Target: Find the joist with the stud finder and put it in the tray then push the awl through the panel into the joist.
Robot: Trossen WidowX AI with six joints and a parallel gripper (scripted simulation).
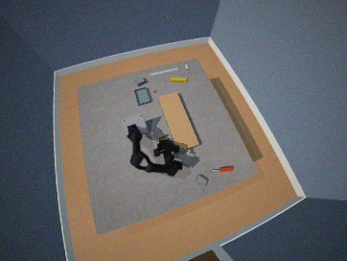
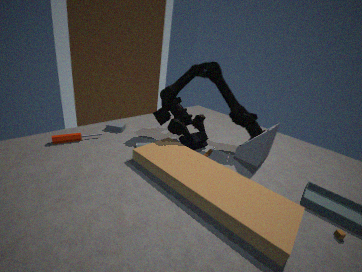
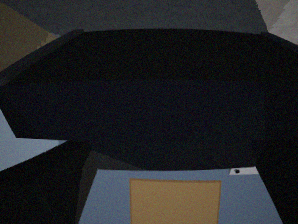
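Now: the black stud finder 20 mm behind my gripper tip and 10 mm below it. The rest, counted from my gripper tip: tray (50 mm behind, 500 mm to the left, 50 mm below); then awl (30 mm behind, 50 mm to the left, 60 mm below); then small grey block (160 mm ahead, 360 mm to the right, 50 mm below).
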